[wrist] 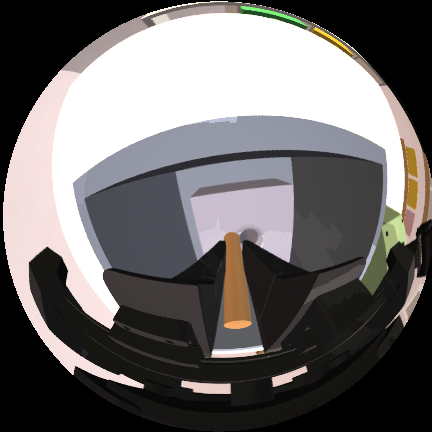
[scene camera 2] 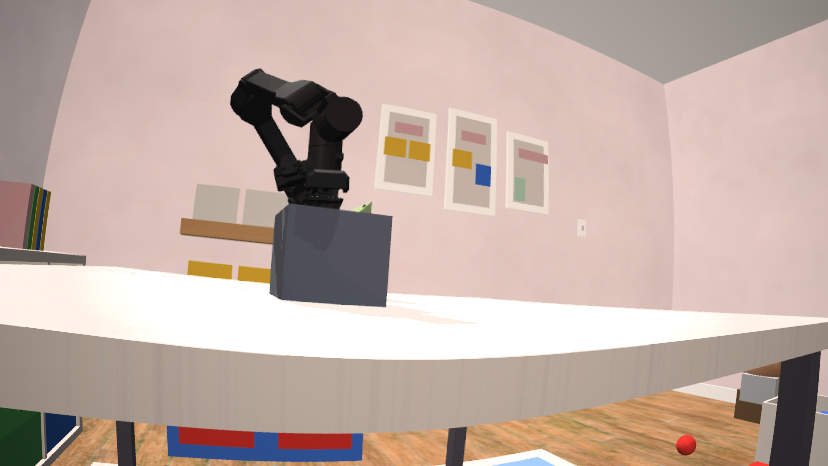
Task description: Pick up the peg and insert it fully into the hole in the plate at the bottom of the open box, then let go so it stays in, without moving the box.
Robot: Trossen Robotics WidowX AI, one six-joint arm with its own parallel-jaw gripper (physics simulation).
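Places are measured from the arm's base along level axes (x ahead, y left, z up), in centimetres.
Where they show: gripper, fingertip midpoint: (wrist: 233, 245).
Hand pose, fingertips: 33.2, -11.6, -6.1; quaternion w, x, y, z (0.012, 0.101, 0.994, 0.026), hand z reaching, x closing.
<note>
Things, the pixels of their centre, and the offset from my fingertips, as dx, dy, dz. "spot": a spot on its surface instead. Level surfaces: height alone.
- orange-brown round peg, body centre: (wrist: 233, 271) +0.2, +1.2, +1.3
- dark round hole, surface spot: (wrist: 251, 236) spot: -1.8, +2.1, -4.4
- pale plate, body centre: (wrist: 244, 226) -1.4, +1.3, -5.3
- open grey box, body centre: (wrist: 250, 243) (scene camera 2: 325, 258) -1.4, +1.3, -1.9
- white table, surface height: dz -8.8
An orange-brown round peg (wrist: 236, 290) is held between the fingertips of my gripper (wrist: 233, 245), which is shut on it. In the wrist view the peg's far end shows just left of the dark round hole (wrist: 251, 236) in the pale plate (wrist: 240, 207) at the bottom of the box. The peg's end is beside the hole in this view; its height above the plate is hard to tell. The open grey box (scene camera 2: 333, 257) (wrist: 260, 135) stands upright on the table. In the scene view the fingers and the peg are hidden behind the box's wall.
The box's tall walls surround the fingers. A light green object (scene camera 2: 363, 207) (wrist: 382, 247) stands close behind the box, at the right in the wrist view. The white table (scene camera 2: 550, 329) (wrist: 225, 65) extends around the box. The black arm (scene camera 2: 304, 101) reaches down from above the box.
</note>
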